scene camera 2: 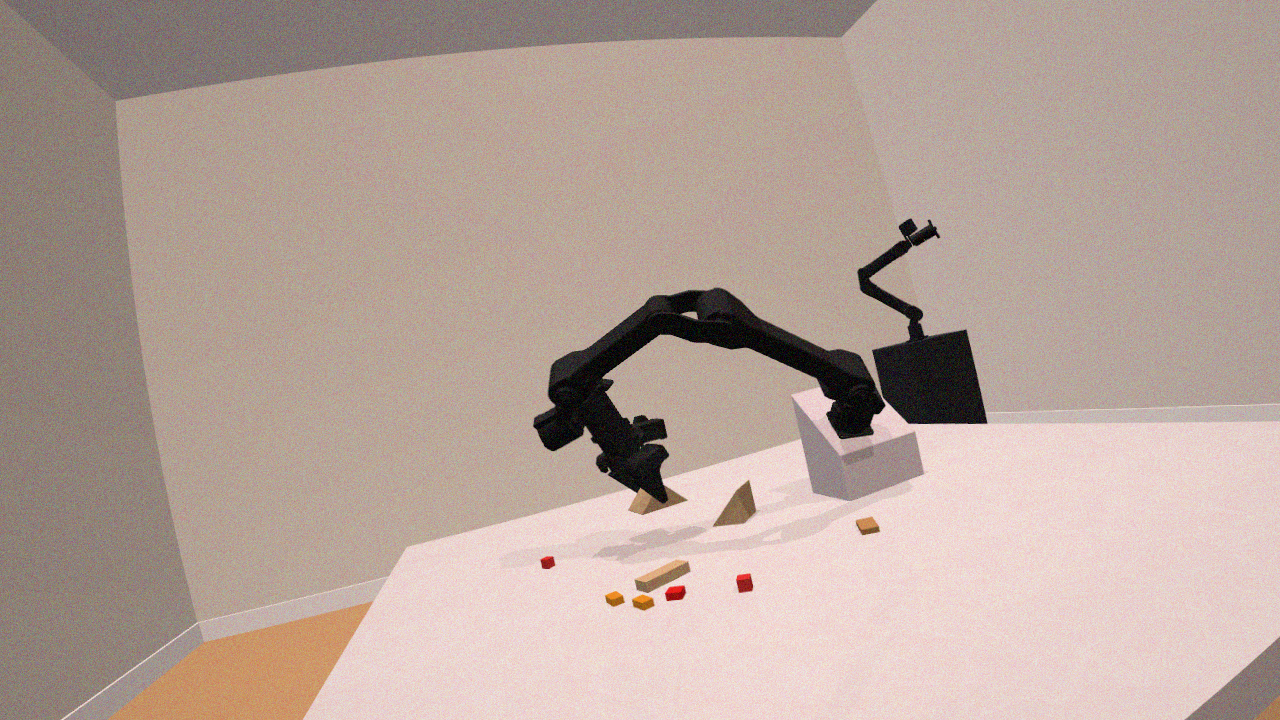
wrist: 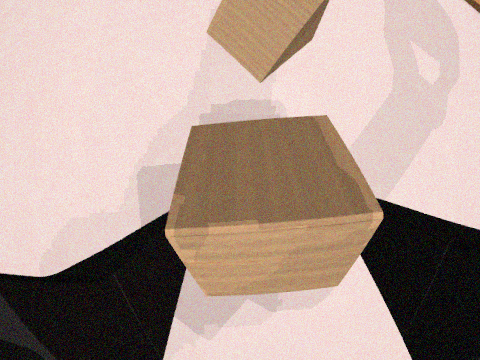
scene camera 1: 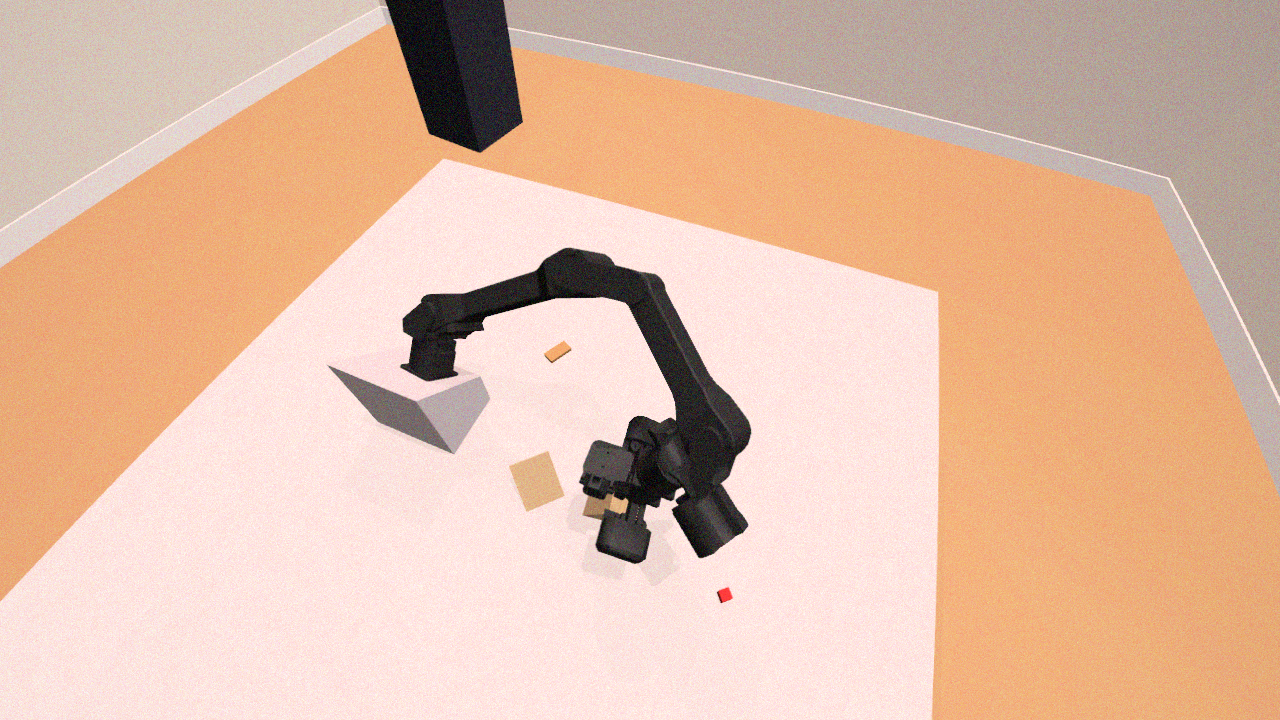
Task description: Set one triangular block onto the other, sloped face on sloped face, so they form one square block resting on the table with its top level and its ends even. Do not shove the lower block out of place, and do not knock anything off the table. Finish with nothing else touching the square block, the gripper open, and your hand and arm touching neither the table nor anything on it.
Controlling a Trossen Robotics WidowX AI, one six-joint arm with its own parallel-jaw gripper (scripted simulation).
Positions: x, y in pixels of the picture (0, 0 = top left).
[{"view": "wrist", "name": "gripper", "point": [267, 208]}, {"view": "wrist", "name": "tan triangular block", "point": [275, 205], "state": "held by the gripper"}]
